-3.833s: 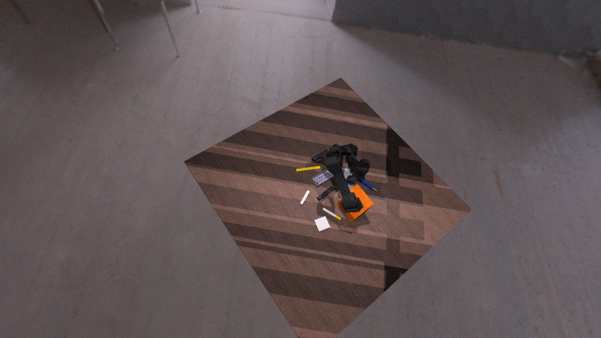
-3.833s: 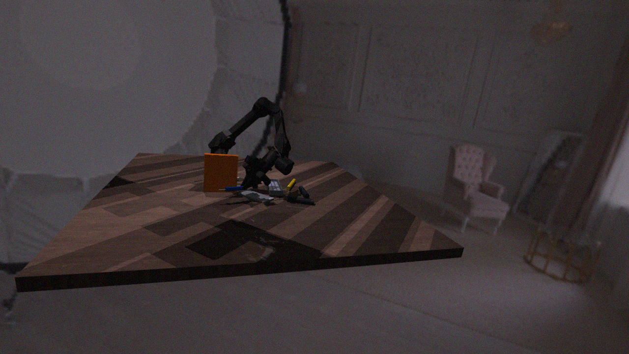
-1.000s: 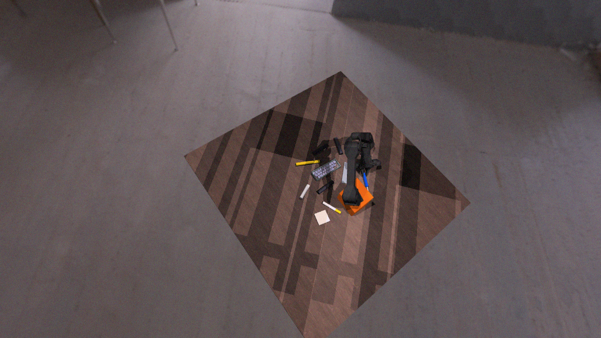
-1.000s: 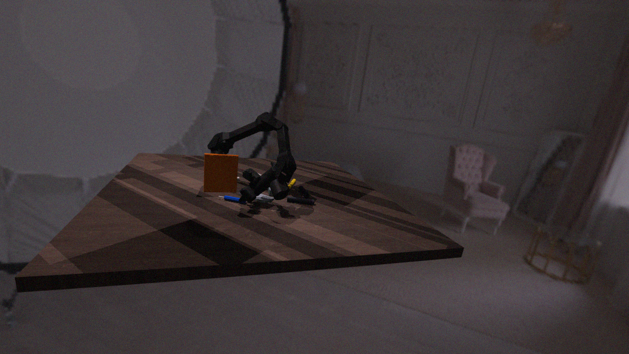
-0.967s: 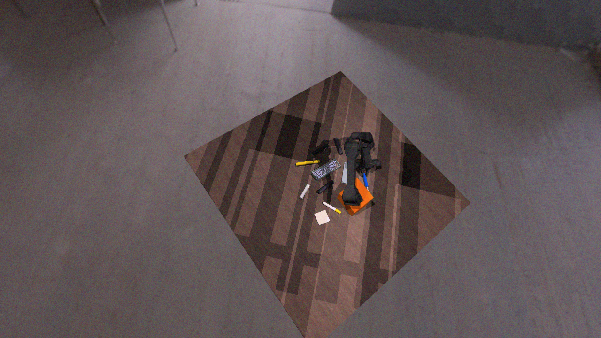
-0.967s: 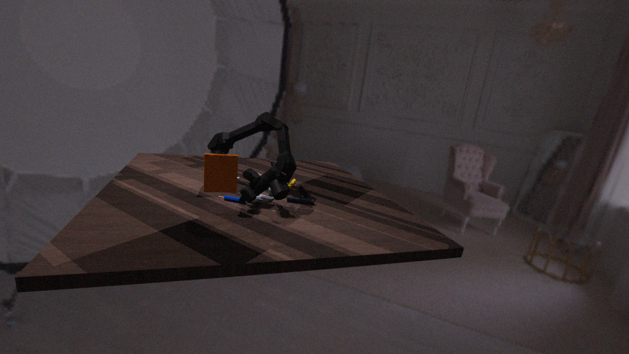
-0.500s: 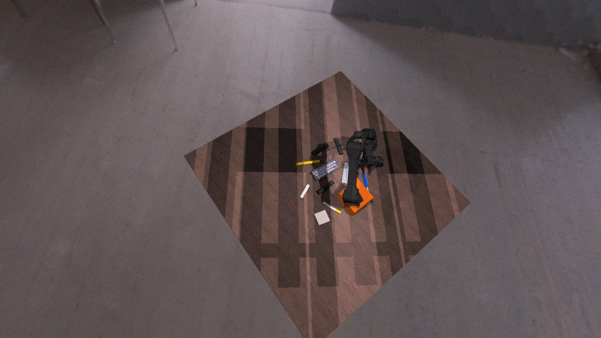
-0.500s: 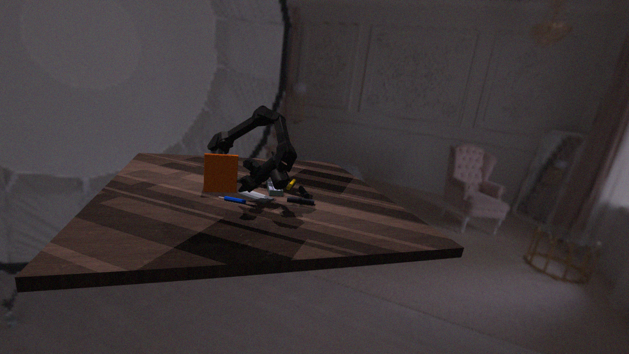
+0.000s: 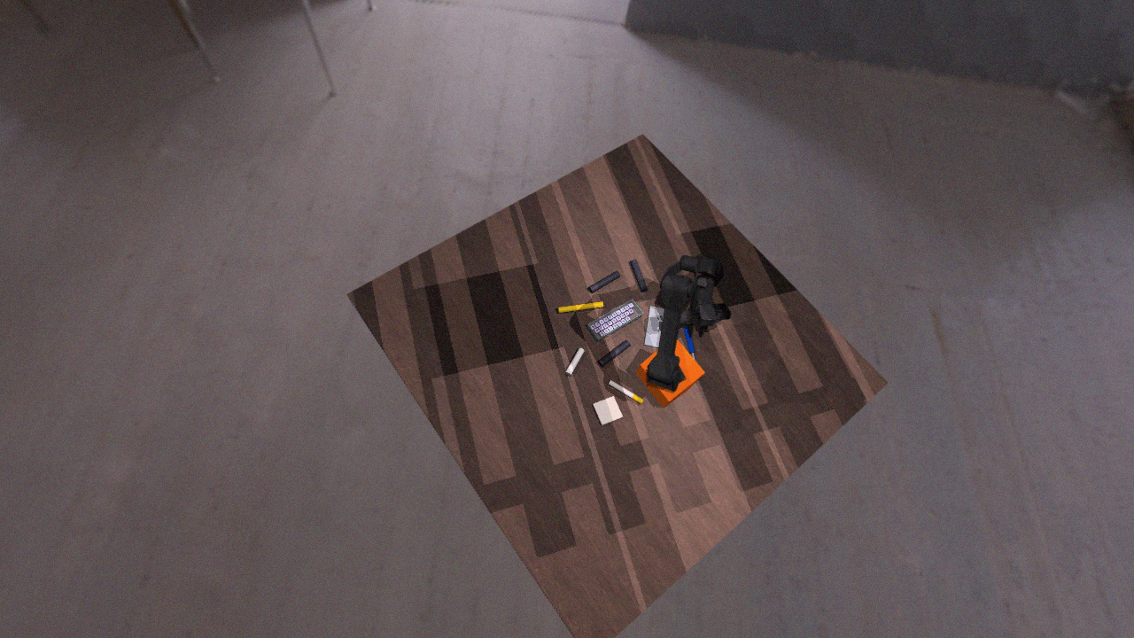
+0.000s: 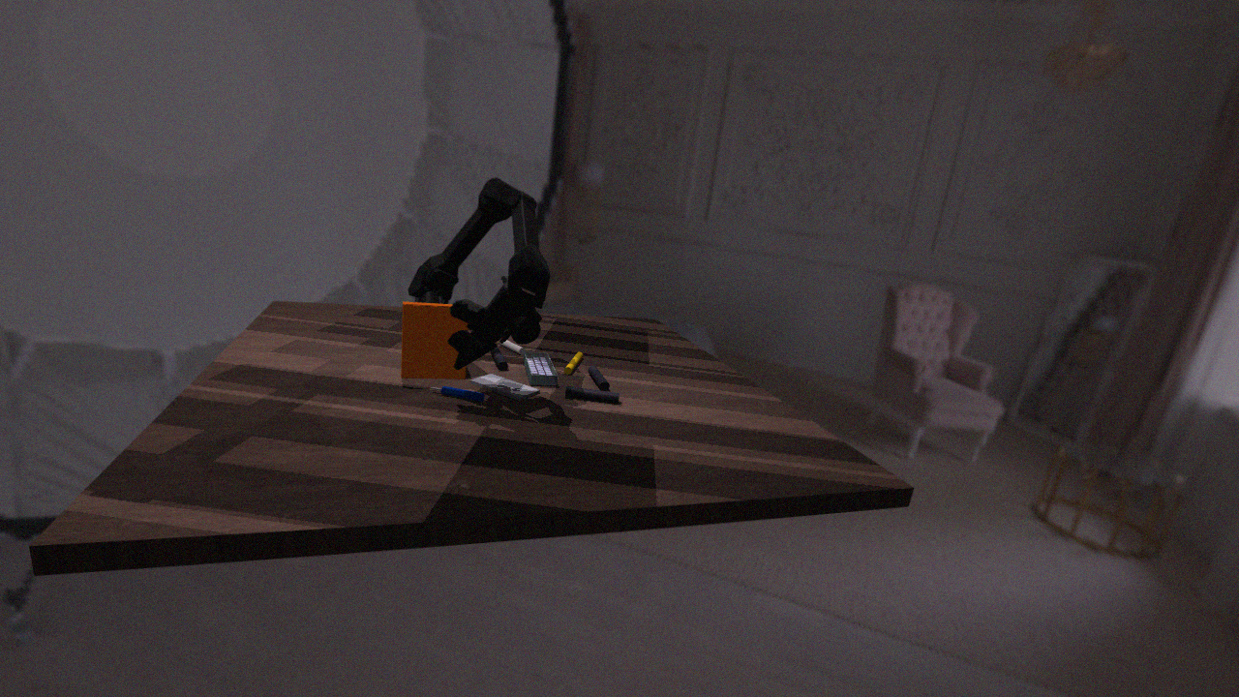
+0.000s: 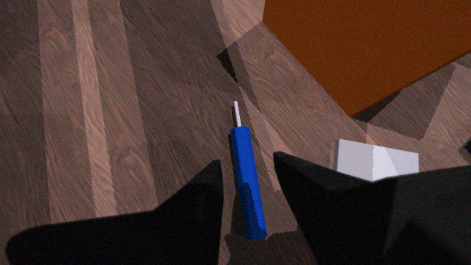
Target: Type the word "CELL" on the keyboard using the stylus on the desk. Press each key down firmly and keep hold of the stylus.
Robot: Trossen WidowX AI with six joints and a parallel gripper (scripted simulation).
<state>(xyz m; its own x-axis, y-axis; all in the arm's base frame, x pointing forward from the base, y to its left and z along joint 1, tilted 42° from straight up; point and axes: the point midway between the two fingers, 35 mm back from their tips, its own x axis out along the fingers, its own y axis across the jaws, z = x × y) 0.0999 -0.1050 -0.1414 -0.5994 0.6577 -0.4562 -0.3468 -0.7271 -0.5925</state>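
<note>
Right now my gripper tip is 10 cm short of the grey card, 7 cm to the right of it and 6 cm above it. From my gripper tip the other things lie so: white notepad (8 cm behind, 36 cm to the left, 6 cm below); then yellow marker (27 cm ahead, 27 cm to the left, 6 cm below); then white-and-yellow pen (6 cm behind, 28 cm to the left, 6 cm below).
</note>
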